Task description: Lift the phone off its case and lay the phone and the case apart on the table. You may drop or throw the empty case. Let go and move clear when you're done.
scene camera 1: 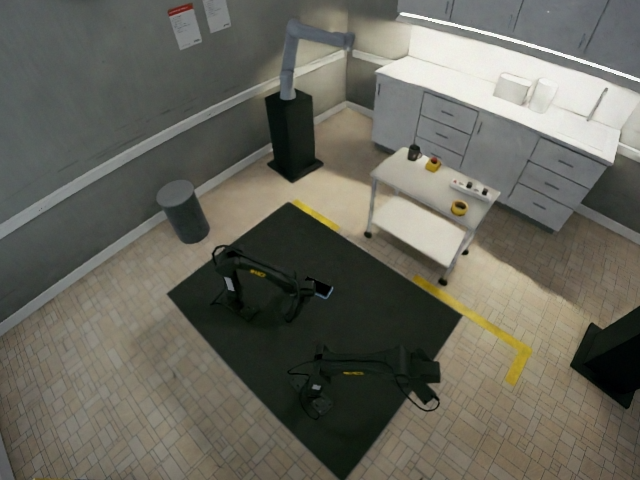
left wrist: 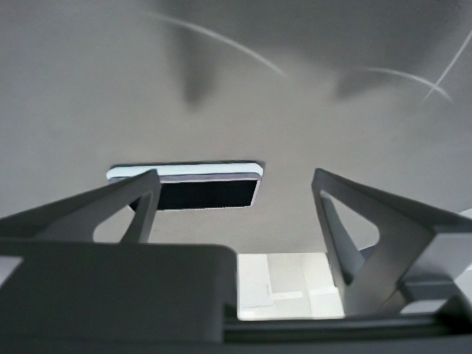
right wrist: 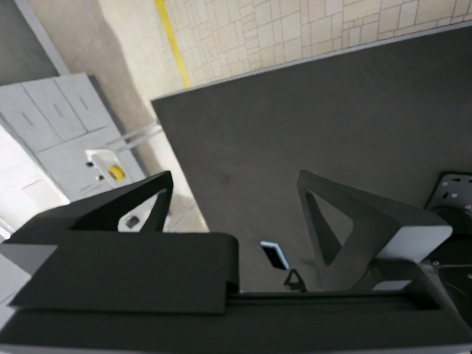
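The phone [scene camera 1: 320, 285] [left wrist: 215, 194] [right wrist: 275, 256], black screen up, lies in its light-blue case [left wrist: 200, 169] on the dark table top [scene camera 1: 372, 310] [left wrist: 300, 120] [right wrist: 250, 125]. The case shows as a pale rim along the phone's edge. My left gripper [left wrist: 236, 177] is open and empty above the table, close to the phone. In the left wrist view its left finger covers the left part of the phone and case. In scene camera 1 the left wrist hides one end of them. My right gripper [right wrist: 235, 177] is open and empty, high up and far from the phone.
A white cart [scene camera 1: 418, 178] with a mug [scene camera 1: 414, 152] and yellow tape [scene camera 1: 459, 207] stands beyond the table. A grey bin [scene camera 1: 185, 211] stands at the left. Another grey arm [scene camera 1: 289, 56] stands on a black pedestal [scene camera 1: 292, 136] at the back.
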